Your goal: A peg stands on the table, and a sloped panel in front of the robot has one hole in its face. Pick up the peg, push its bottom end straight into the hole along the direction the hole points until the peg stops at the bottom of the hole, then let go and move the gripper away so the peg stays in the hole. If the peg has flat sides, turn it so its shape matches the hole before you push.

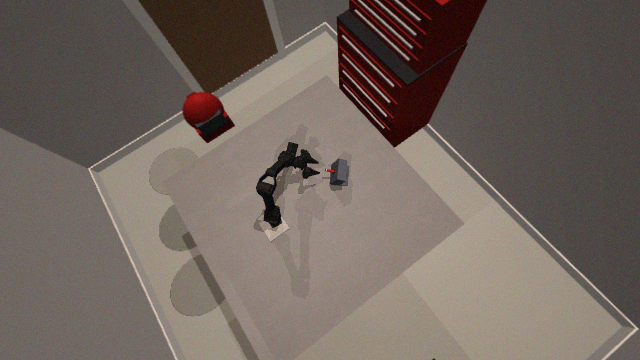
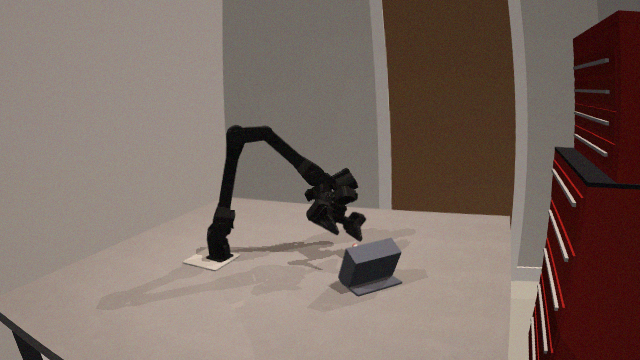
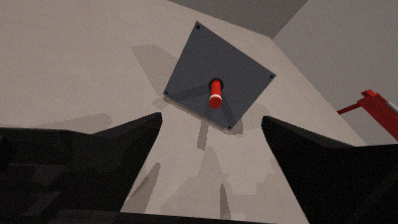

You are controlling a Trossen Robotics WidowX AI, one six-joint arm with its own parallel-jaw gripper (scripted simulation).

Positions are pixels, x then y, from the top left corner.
Scene:
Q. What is the gripper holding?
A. Nothing.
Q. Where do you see a grey sloped panel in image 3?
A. At 205,56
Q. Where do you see a grey sloped panel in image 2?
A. At 367,262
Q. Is the gripper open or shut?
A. Open.

